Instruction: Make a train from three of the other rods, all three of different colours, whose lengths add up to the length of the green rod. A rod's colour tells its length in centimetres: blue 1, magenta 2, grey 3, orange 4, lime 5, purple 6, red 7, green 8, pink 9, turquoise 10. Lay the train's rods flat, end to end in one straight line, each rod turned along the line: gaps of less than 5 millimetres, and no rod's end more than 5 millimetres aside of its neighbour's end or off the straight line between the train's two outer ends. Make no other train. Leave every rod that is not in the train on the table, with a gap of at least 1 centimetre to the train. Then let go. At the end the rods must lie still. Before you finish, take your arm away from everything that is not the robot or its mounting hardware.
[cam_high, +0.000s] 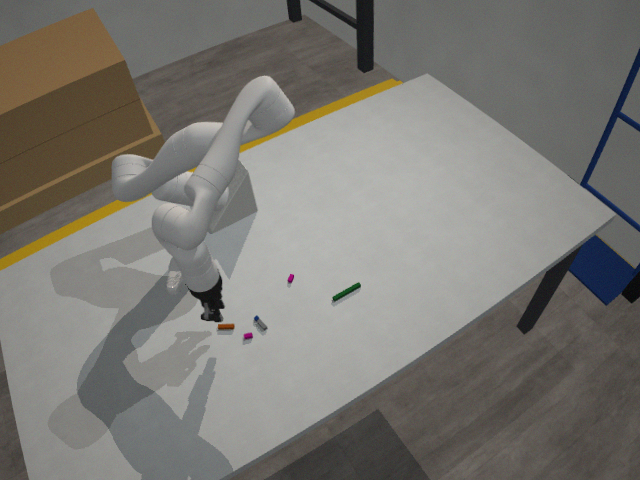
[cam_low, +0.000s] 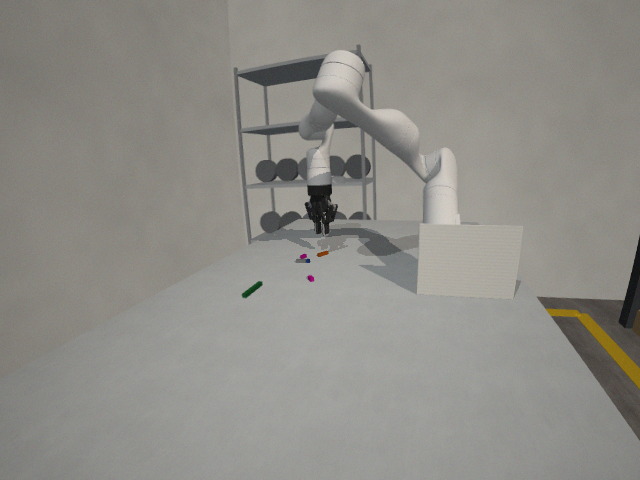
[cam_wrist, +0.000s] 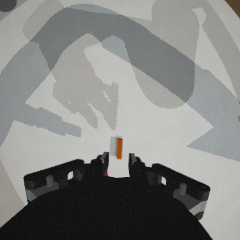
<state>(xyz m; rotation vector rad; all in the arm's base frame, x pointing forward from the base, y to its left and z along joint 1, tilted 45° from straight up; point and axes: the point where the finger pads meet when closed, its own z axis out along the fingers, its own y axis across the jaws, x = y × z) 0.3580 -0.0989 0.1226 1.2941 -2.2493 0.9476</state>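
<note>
My gripper is now 8 cm above the orange rod. The rest, counted from my hand: grey rod 4 cm ahead, 8 cm to the left, 8 cm below; then blue rod 2 cm ahead, 8 cm to the left, 8 cm below; then green rod 8 cm ahead, 31 cm to the left, 8 cm below.
</note>
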